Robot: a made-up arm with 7 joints.
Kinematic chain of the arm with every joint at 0, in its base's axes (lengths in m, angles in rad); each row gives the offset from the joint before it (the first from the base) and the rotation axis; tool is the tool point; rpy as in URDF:
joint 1: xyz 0 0 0 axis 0.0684 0.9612 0.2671
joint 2: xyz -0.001 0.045 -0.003 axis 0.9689 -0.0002 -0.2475
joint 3: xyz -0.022 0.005 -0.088 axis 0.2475 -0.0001 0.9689
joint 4: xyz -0.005 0 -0.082 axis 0.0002 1 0
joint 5: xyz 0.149 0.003 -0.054 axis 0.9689 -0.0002 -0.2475
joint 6: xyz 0.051 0 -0.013 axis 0.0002 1 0
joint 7: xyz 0.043 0 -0.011 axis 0.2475 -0.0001 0.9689
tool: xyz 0 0 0 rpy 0 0.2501 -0.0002
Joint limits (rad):
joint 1: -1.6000..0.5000
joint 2: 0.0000..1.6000
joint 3: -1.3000..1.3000
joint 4: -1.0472..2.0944
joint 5: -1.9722..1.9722
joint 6: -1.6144..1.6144
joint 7: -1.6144..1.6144
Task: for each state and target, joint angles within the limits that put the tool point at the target. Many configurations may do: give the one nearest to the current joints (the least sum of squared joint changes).
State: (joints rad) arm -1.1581 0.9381 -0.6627 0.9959 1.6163 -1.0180 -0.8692
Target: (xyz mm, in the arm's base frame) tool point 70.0 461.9 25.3
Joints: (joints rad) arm -0.8109 1.6000 -0.8424 1.6530 1.6922 -0.2638 -0.8692
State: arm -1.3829 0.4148 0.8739 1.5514 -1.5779 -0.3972 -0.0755
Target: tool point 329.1 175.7 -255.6
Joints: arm -1.0397 0.3821 0.9096 1.4370 -1.5977 -0.1345 -0.0755
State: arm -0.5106 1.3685 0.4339 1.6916 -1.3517 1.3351 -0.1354
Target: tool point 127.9 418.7 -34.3
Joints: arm -0.6817 1.4976 0.4710 1.4814 -1.3954 1.3560 -0.1354
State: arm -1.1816 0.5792 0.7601 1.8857 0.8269 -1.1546 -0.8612
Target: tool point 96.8 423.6 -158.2
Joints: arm -0.4763 1.1957 0.7450 1.6443 0.7728 -0.5380 -0.8612
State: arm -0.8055 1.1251 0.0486 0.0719 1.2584 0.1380 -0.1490
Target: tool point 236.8 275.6 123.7
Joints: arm -0.6504 1.1276 0.5661 0.1307 1.2645 0.2486 -0.1490
